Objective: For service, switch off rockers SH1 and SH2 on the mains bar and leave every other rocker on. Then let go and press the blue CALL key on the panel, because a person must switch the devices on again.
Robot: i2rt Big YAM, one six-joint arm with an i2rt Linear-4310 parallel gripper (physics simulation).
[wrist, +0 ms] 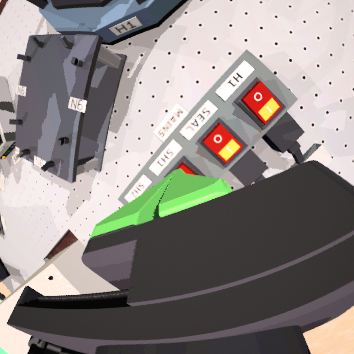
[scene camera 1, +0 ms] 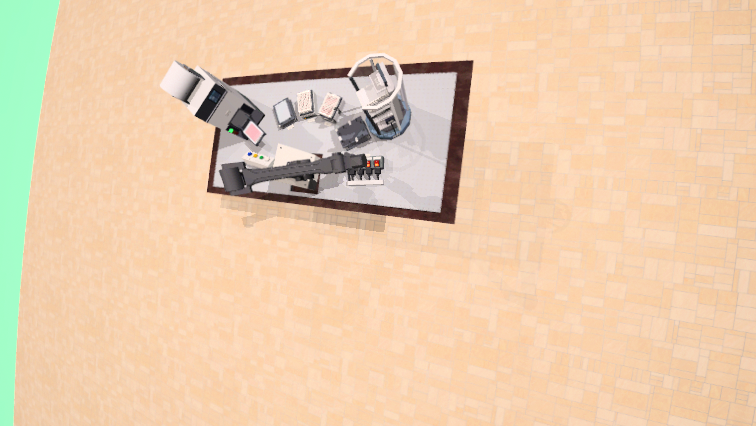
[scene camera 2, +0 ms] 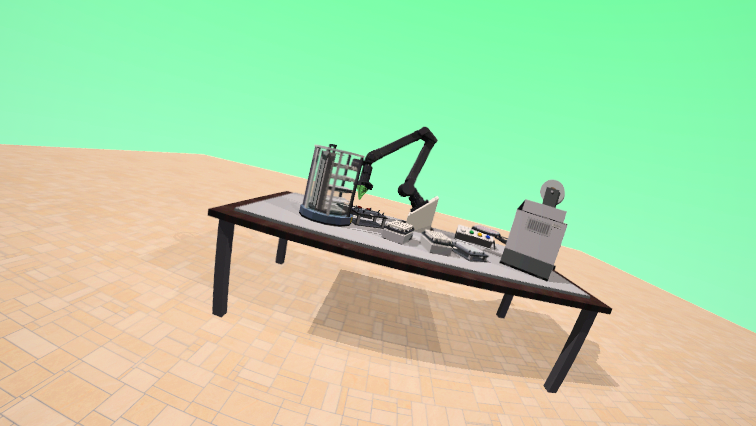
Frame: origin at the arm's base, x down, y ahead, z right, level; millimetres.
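Seen in the pictures: gripper, fingertip midpoint: (wrist: 179,176) (scene camera 2: 359,199); arm's base, link origin: (scene camera 2: 420,206).
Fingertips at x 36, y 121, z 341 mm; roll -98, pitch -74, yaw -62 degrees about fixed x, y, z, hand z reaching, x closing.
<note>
Pixels of each thing's top centre, then the offset from my fingertips to it.
- mains bar, top centre: (wrist: 228,187) (scene camera 1: 363,169) (scene camera 2: 355,203) dy -39, dx +34, dz +21 mm
- SEAL rocker, top centre: (wrist: 222,143) dy -2, dx +34, dz +39 mm
- SH1 rocker, top centre: (wrist: 185,182) dy -12, dx +34, dz -10 mm
- blue CALL key, top centre: (scene camera 2: 488,235) (scene camera 1: 248,153) dy -57, dx +13, dz -768 mm
- panel, top centre: (scene camera 2: 476,229) (scene camera 1: 255,159) dy -87, dx +3, dz -696 mm
- dark N6 unit, top centre: (wrist: 31,102) (scene camera 2: 369,209) (scene camera 1: 350,130) dy +158, dx +11, dz -91 mm
- grey machine, top centre: (scene camera 2: 553,181) (scene camera 1: 168,75) dy +201, dx -369, dz -938 mm
The mains bar (wrist: 194,150) (scene camera 1: 381,158) lies on the table, running diagonally in the wrist view. Its H1 rocker (wrist: 262,101) and SEAL rocker (wrist: 222,143) show red O halves and yellow I halves. A red corner of the SH1 rocker (wrist: 186,168) shows behind my fingers; its position cannot be read. The SH2 rocker is hidden, though part of its label shows. My gripper (wrist: 179,176) (scene camera 2: 361,191) is shut and empty, its green fingers together above the SH1 and SH2 end. The blue CALL key (scene camera 1: 249,153) (scene camera 2: 488,237) is at one end of the panel (scene camera 2: 465,239).
The round caged rack H1 stands on a blue base (wrist: 115,20) (scene camera 2: 322,213) beyond the bar. The dark N6 unit (wrist: 55,100) (scene camera 1: 353,132) is beside it. Black plugs (wrist: 285,132) line the bar's near side. A pale upright plate (scene camera 2: 421,215) and a grey machine (scene camera 2: 538,232) also stand there.
</note>
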